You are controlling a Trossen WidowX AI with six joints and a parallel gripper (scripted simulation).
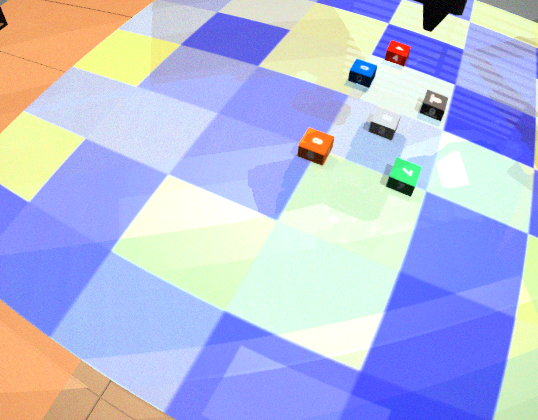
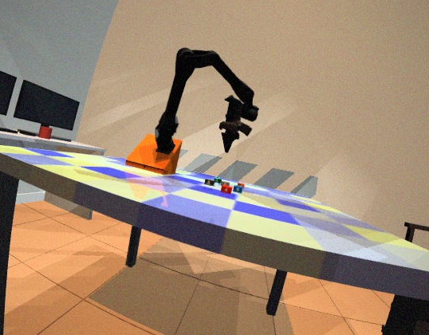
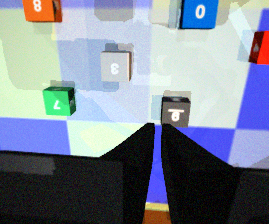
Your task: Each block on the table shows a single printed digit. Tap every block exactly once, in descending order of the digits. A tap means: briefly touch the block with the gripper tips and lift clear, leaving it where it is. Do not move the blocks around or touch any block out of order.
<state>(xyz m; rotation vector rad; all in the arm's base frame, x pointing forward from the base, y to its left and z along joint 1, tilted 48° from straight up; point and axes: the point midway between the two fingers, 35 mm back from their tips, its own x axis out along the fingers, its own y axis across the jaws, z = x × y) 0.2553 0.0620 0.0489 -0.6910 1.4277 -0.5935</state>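
My gripper tip is 70 mm short of the orange 8 block, 130 mm to the right of it and 120 mm above it. Also, from my gripper tip: dark block (40 mm behind, 30 mm to the right, 120 mm below); then blue 0 block (80 mm ahead, 40 mm to the right, 120 mm below); then green 7 block (30 mm behind, 120 mm to the left, 120 mm below).
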